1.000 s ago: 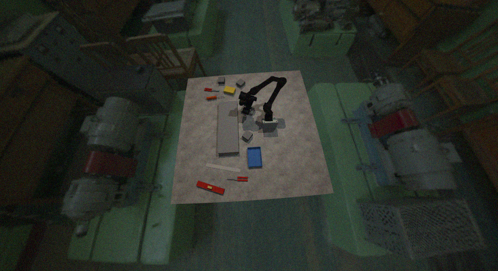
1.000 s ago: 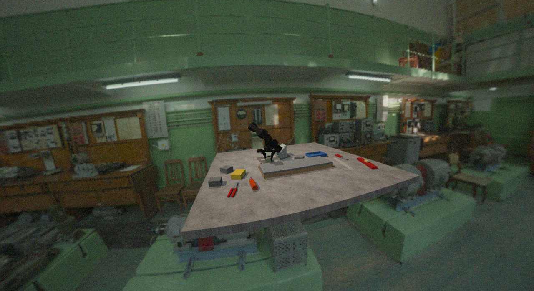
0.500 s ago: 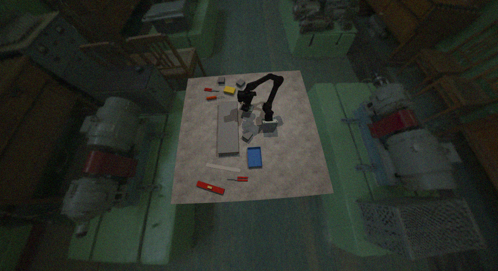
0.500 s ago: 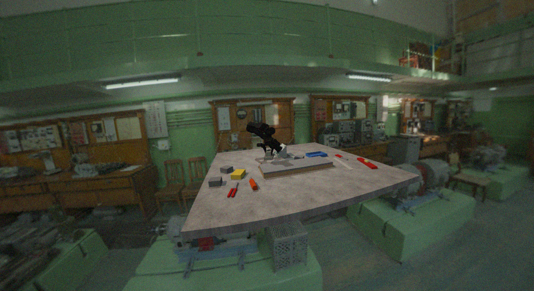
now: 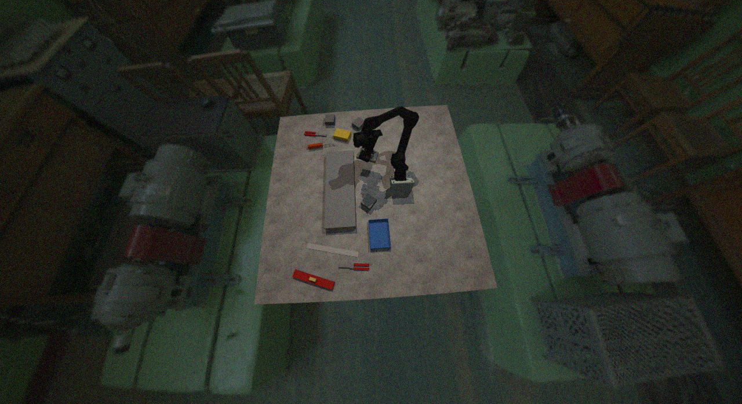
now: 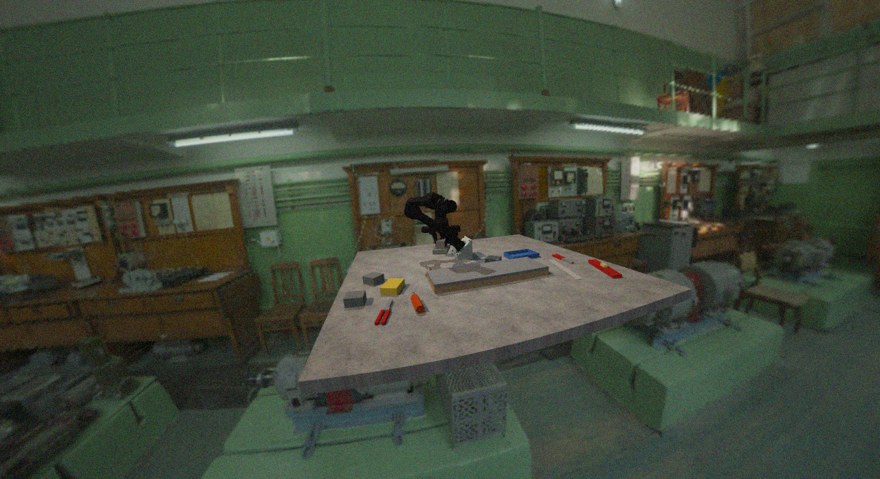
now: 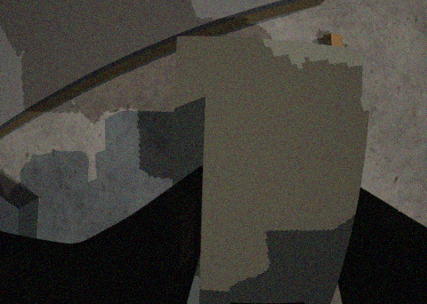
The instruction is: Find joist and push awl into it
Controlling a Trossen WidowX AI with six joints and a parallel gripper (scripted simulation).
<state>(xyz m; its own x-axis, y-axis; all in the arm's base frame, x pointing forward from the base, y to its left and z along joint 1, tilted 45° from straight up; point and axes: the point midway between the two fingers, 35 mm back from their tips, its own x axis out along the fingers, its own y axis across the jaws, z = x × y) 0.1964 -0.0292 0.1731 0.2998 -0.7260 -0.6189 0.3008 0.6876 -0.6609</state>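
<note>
Now: the dark display 4 cm behind my gripper tip, 1 cm to the left of it and 3 cm above it. The rest, counted from my gripper tip: awl (1 cm behind, 7 cm to the right, 12 cm below); then yellow block (18 cm ahead, 24 cm to the right, 11 cm below); then stud finder (2 cm behind, 1 cm to the left, 2 cm above).
</note>
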